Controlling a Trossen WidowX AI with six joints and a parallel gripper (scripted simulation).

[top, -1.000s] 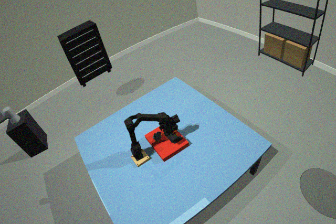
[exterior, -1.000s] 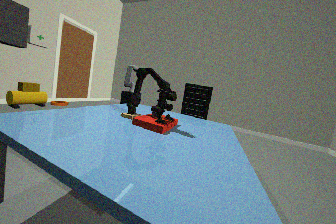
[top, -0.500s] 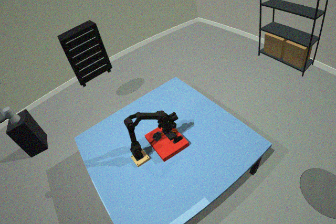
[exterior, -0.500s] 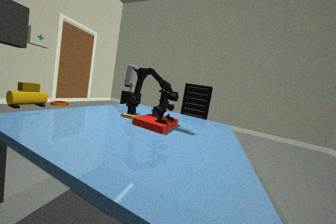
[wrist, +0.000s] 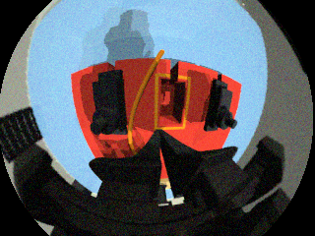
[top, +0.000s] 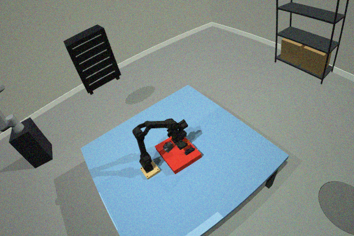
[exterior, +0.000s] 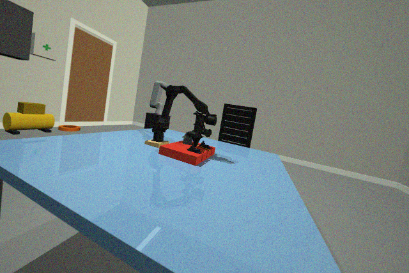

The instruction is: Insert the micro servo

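Now: gripper tip 7 cm past the red deck, 3 cm above it and 2 cm to the left of it.
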